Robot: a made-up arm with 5 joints. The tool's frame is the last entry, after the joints. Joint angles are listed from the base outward.
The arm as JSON. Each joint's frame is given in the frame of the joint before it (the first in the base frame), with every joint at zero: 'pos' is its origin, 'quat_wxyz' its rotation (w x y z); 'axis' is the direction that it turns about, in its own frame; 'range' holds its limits. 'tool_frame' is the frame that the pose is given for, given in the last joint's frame.
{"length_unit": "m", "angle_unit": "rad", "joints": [
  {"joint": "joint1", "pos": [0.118, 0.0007, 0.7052], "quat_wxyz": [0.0, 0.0, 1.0, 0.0], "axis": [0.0, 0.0, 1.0], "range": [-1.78, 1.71]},
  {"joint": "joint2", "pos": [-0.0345, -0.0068, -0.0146], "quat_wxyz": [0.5, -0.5, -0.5, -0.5], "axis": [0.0, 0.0, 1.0], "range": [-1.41, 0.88]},
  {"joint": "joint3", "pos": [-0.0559, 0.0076, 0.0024], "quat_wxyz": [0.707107, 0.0, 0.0, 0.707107], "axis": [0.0, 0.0, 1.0], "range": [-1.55, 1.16]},
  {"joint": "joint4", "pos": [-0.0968, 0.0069, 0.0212], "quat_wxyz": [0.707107, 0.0, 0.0, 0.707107], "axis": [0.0, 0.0, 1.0], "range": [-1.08, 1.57]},
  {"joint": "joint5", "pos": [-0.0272, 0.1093, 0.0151], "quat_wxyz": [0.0, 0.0, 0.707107, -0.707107], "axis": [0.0, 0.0, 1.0], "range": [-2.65, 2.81]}
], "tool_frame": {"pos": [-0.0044, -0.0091, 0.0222], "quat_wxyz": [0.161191, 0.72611, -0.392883, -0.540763]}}
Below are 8 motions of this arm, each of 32 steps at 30 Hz.
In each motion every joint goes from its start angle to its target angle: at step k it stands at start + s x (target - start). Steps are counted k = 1, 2, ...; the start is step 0. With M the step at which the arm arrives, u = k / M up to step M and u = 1 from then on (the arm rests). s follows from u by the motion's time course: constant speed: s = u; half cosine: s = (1 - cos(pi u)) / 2; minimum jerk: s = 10 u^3 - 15 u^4 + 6 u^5.
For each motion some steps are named. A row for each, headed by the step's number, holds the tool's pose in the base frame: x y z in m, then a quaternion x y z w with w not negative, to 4 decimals.
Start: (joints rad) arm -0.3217 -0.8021 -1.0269 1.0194 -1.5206
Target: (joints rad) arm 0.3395 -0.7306 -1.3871 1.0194 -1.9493
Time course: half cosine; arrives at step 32
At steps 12, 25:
12: 0.1338 0.0295 0.8995 0.5583 -0.3587 0.6799 0.3121
25: 0.1219 0.0253 0.9034 0.4818 -0.4734 0.6727 0.3020

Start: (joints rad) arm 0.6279 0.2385 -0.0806 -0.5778 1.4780
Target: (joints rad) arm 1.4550 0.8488 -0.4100 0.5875 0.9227
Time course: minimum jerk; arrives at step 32
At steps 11, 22, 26, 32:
11: 0.3063 -0.1433 0.7332 -0.2842 0.4597 -0.1370 0.8302
22: 0.2090 -0.1807 0.6521 0.2328 0.5846 -0.1238 0.7673
26: 0.1871 -0.1760 0.6403 0.3538 0.5703 -0.1276 0.7302
32: 0.1794 -0.1733 0.6366 0.3979 0.5612 -0.1290 0.7141

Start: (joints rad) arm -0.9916 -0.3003 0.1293 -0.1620 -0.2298
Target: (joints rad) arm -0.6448 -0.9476 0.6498 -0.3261 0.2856
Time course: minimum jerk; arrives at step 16
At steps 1, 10, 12, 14, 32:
1: 0.1910 0.1847 0.8030 0.1995 0.0392 0.8046 0.5580
10: 0.2147 0.1453 0.8109 0.0261 -0.0865 0.6981 0.7102
12: 0.2189 0.1362 0.8113 -0.0173 -0.1101 0.6606 0.7424
14: 0.2210 0.1316 0.8114 -0.0395 -0.1210 0.6397 0.7580
32: 0.2213 0.1308 0.8114 -0.0436 -0.1229 0.6358 0.7608

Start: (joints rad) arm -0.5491 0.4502 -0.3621 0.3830 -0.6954
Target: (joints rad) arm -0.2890 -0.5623 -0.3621 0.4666 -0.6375
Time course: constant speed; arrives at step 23
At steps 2, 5, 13, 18, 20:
2: 0.2881 0.1413 0.7319 0.4731 0.2763 0.5071 0.6653
5: 0.2895 0.1338 0.7550 0.4664 0.2186 0.5288 0.6746
13: 0.2791 0.1087 0.8121 0.4312 0.0625 0.5749 0.6926
18: 0.2625 0.0915 0.8423 0.3969 -0.0348 0.5949 0.6981
20: 0.2539 0.0847 0.8528 0.3806 -0.0733 0.6011 0.6989

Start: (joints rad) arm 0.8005 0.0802 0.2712 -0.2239 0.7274
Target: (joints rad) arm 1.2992 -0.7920 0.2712 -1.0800 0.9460
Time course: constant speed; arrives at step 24
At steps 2, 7, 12, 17, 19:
2: 0.2888 -0.1282 0.7271 -0.0557 0.3070 -0.0781 0.9469
7: 0.2724 -0.1426 0.7746 -0.1757 0.2029 -0.1817 0.9460
12: 0.2479 -0.1428 0.8202 -0.2972 0.1045 -0.2849 0.9053
17: 0.2198 -0.1277 0.8592 -0.4151 0.0138 -0.3798 0.8266
19: 0.2087 -0.1176 0.8721 -0.4602 -0.0201 -0.4138 0.7852

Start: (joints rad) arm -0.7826 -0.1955 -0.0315 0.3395 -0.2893
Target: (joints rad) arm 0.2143 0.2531 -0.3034 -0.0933 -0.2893
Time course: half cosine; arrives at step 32
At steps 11, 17, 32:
11: 0.2745 0.1355 0.7748 0.2665 0.1665 0.6075 0.7295
17: 0.3154 0.0885 0.7775 0.2764 0.0942 0.5092 0.8096
32: 0.3478 -0.0090 0.7799 0.2610 -0.0169 0.3314 0.9065

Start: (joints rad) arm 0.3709 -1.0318 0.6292 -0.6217 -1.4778
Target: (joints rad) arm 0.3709 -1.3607 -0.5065 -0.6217 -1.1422
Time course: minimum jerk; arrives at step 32
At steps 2, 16, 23, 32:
2: 0.2485 -0.0196 0.8519 0.3605 -0.4916 0.5998 0.5183
16: 0.1430 0.0231 0.9126 0.0260 -0.5706 0.7034 0.4231
23: 0.0534 0.0593 0.8994 -0.2132 -0.6088 0.7012 0.3038
32: 0.0219 0.0721 0.8811 -0.2990 -0.6180 0.6837 0.2474

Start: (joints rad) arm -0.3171 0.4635 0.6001 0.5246 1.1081
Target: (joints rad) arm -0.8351 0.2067 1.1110 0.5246 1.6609
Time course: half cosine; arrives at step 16
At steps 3, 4, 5, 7, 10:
3: 0.1655 0.0610 0.6055 -0.2067 0.8058 0.4871 0.2660
4: 0.1602 0.0608 0.6056 -0.2302 0.8015 0.4955 0.2431
5: 0.1537 0.0602 0.6057 -0.2585 0.7951 0.5049 0.2147
7: 0.1389 0.0572 0.6062 -0.3236 0.7743 0.5239 0.1456
10: 0.1175 0.0478 0.6077 -0.4201 0.7260 0.5436 0.0314

